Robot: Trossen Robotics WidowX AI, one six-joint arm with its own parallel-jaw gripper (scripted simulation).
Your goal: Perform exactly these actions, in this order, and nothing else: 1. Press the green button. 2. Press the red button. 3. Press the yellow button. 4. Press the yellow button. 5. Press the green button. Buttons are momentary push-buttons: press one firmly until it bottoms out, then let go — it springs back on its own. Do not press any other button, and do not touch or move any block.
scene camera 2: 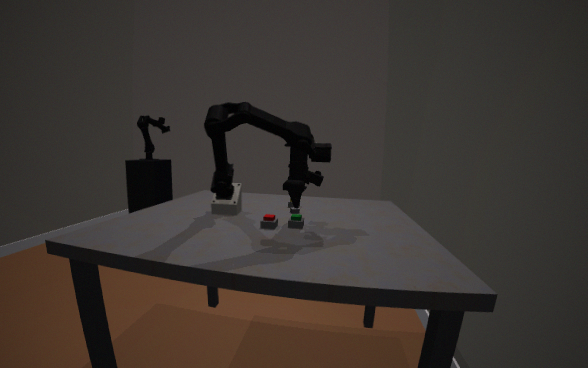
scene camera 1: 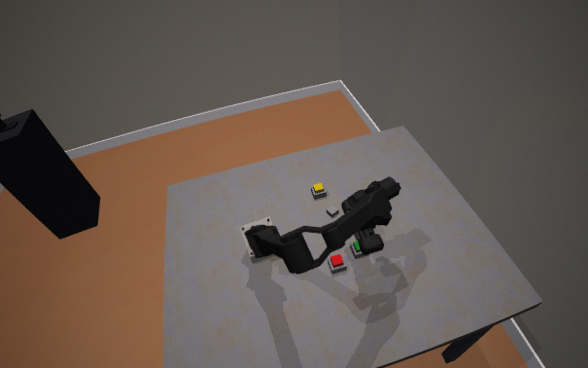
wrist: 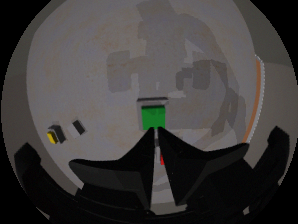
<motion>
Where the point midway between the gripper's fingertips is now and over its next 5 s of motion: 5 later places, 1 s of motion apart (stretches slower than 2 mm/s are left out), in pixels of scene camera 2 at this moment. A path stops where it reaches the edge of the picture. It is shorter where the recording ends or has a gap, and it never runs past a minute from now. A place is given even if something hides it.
My gripper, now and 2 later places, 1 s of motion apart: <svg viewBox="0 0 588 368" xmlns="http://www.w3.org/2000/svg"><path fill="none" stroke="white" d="M296 207L297 217L295 181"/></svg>
</motion>
